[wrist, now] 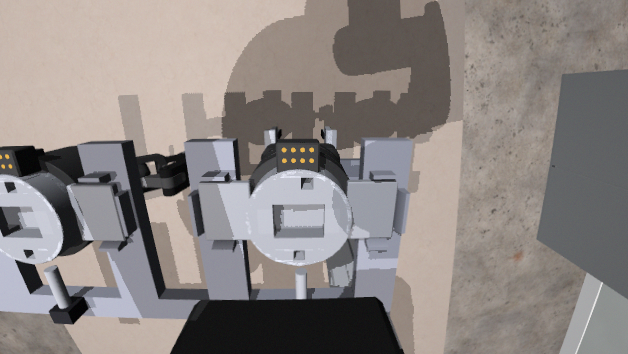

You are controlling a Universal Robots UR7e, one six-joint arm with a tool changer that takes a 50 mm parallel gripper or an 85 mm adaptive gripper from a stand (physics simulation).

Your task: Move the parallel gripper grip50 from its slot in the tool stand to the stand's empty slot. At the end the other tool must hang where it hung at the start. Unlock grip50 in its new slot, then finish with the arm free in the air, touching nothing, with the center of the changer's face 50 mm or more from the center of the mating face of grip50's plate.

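Places are measured from the arm's base along level axes (x left, y up, z ahead), in metres.
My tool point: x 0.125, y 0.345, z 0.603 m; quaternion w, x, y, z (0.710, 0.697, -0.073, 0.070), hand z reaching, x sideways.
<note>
Behind a point stands the place of what it marks.
The parallel gripper grip50 point(263, 220) {y 0.237, x 0.104, z 0.599 m} hangs by its side tabs between two posts of the grey tool stand point(227, 275) {y 0.219, x 0.061, z 0.645 m}. Its pale round mating plate point(336, 215) {y 0.237, x 0.146, z 0.605 m} faces the camera, with a square recess and a black block of gold contacts above. Beyond the plate, its two light fingers stand apart and hold nothing; my gripper point(301, 134) is open. The black tool end of my arm point(290, 327) shows at the bottom edge, apart from the plate in the picture. The other tool point(52, 220) {y 0.237, x -0.026, z 0.573 m} hangs in the slot to the left, partly cut off. No empty slot shows.
Black finger linkages point(172, 177) {y 0.159, x 0.014, z 0.578 m} of the other tool show between the slots. Upright pins point(300, 284) {y 0.232, x 0.114, z 0.653 m} point(56, 287) {y 0.231, x -0.061, z 0.624 m} stand below both plates. A dark grey block point(590, 160) stands at the right. The arm's shadow falls on the beige mat behind the stand.
</note>
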